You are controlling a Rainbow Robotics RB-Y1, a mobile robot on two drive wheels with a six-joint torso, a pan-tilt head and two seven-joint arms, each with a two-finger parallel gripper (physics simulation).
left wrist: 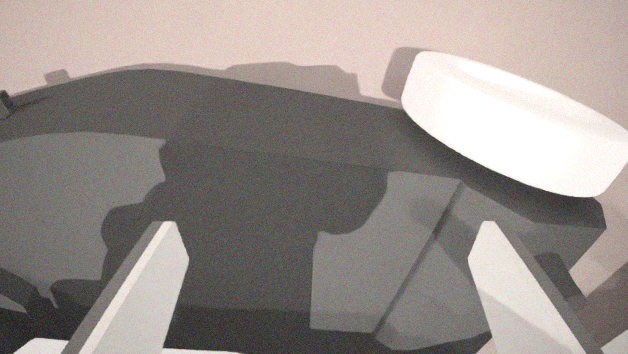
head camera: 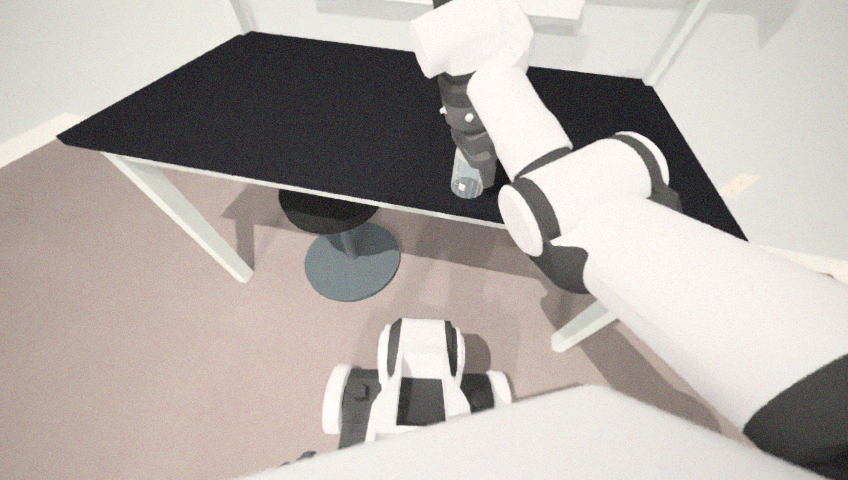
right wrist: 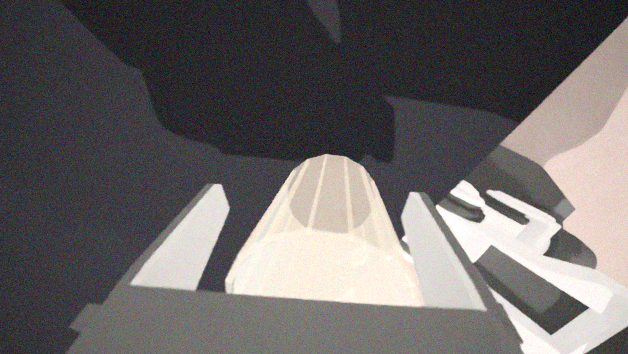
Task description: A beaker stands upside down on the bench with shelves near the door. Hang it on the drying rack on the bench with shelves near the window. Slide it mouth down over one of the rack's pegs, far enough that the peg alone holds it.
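Frame: origin at the robot's base, x ahead, y left, z up, level; millimetres.
Seen in the pictures: left gripper, fingertip midpoint: point(left wrist: 328, 242); right gripper, fingertip midpoint: point(head camera: 476, 168) point(right wrist: 313, 200).
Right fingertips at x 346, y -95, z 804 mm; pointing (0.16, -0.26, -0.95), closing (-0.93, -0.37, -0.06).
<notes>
Pixels of each thing's middle, then the offset from my right fingertips to it. "*": a spot on its surface instead. Level surfaces: height alone.
- clear beaker at the middle of its body: point(right wrist: 325, 235) point(head camera: 470, 170) 15 mm back, 15 mm left, 4 mm up
- black bench top at its surface level: 41 mm down
- bench leg at a spot on its surface: point(head camera: 178, 217) * 110 mm ahead, 913 mm left, 346 mm down
A clear beaker point(head camera: 465, 181) point(right wrist: 330, 210) stands upside down on the black bench top point(head camera: 267, 107), near its front edge. My right gripper point(head camera: 479, 171) point(right wrist: 313, 200) is open around the beaker. In the right wrist view one finger is on each side of it, with a gap plainly visible on the left; the fingers are not closed on it. In the head view the gripper partly covers the beaker. My left gripper point(left wrist: 328, 242) is open and empty, above the robot's own base. The drying rack does not show in these views.
A stool with a round blue-grey foot point(head camera: 351, 267) stands under the front of the bench. A bench leg point(head camera: 178, 217) is at the left. A pale shelf point(head camera: 553, 14) is behind the bench. My dark base point(left wrist: 250, 125) and its white wheel point(left wrist: 510, 130) lie below the left gripper.
</notes>
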